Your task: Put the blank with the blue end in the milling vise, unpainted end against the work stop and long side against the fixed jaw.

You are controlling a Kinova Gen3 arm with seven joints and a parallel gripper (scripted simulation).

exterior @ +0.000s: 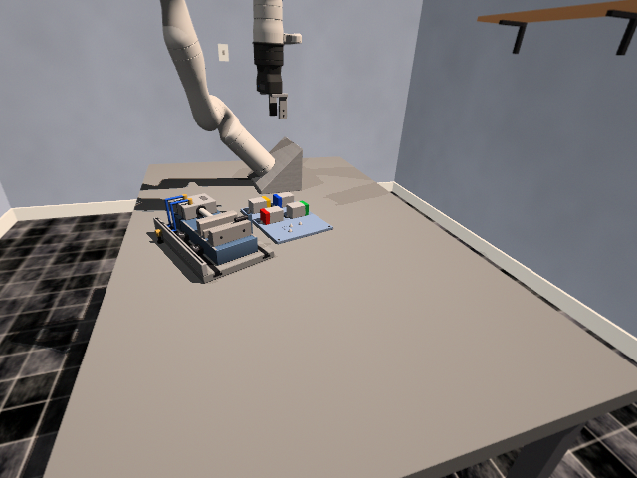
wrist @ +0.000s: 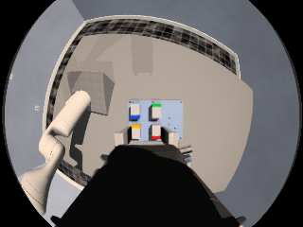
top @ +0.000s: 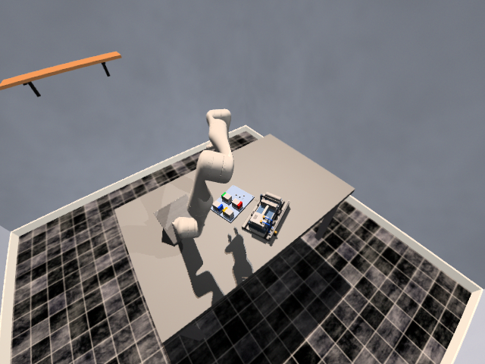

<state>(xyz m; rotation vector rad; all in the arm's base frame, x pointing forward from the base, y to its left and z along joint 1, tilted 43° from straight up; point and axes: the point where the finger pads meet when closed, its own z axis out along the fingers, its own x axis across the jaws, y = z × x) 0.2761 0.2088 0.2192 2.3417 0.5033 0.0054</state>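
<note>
Right now the blue-ended blank is 6 cm behind my hand, 2 cm to the left of it and 29 cm below it. From my hand the other things lie so: yellow-ended blank: 3 cm behind, 6 cm to the right, 29 cm below; red-ended blank: 6 cm ahead, 3 cm to the right, 29 cm below; green-ended blank: 2 cm ahead, 6 cm to the left, 29 cm below.
</note>
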